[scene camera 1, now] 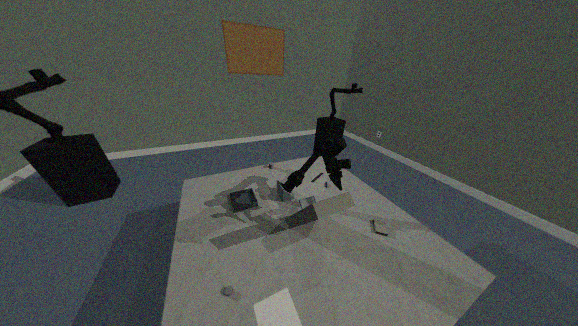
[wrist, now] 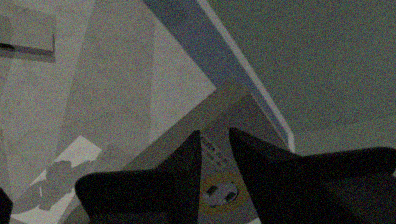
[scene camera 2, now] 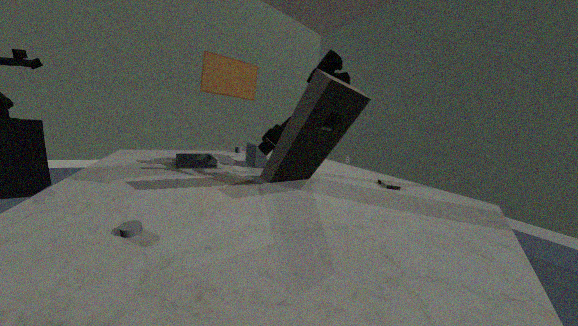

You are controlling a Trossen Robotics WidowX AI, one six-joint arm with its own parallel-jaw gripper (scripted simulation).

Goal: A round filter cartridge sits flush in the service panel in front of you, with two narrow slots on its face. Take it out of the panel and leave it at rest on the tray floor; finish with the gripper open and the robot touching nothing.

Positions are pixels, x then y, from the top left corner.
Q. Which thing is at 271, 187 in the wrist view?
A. The gripper.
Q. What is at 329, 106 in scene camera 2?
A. A service panel.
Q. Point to a service panel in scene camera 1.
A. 315, 211
